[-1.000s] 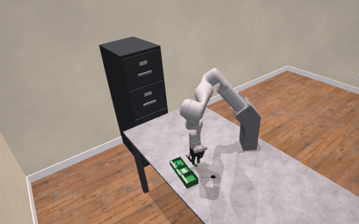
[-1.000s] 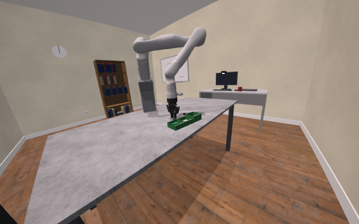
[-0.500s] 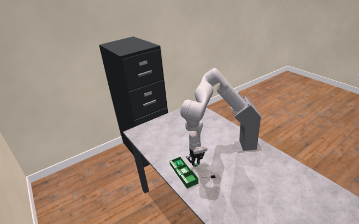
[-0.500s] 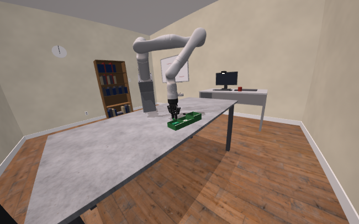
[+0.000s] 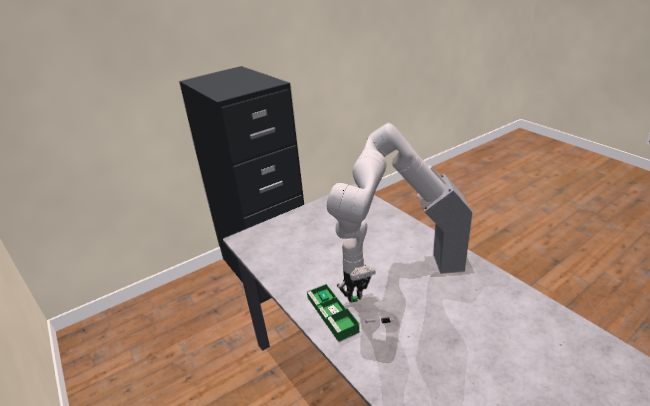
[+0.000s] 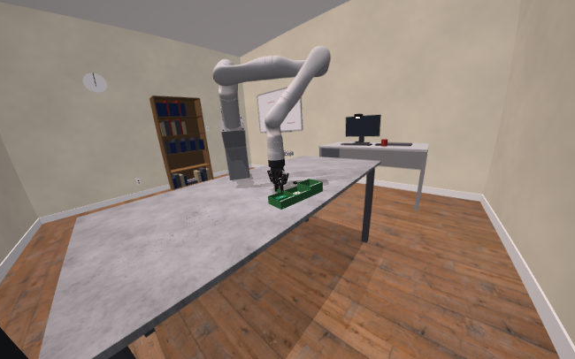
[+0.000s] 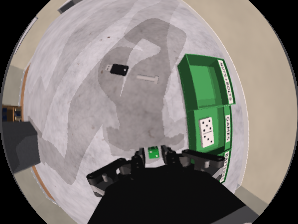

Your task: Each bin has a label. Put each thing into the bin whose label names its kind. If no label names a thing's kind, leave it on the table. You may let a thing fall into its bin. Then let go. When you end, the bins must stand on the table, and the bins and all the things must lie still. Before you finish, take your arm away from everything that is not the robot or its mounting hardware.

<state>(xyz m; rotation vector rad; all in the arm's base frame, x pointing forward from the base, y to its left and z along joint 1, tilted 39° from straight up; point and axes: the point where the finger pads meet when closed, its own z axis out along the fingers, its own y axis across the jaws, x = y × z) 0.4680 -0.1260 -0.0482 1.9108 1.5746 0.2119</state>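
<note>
Now: the green bin row 110 mm ahead of my hand and 20 mm to the right of it. Round my hand: white piece 100 mm ahead, 10 mm to the right, 10 mm below; grey pin 110 mm to the left, 50 mm ahead, 20 mm below; small green cube 10 mm below.
</note>
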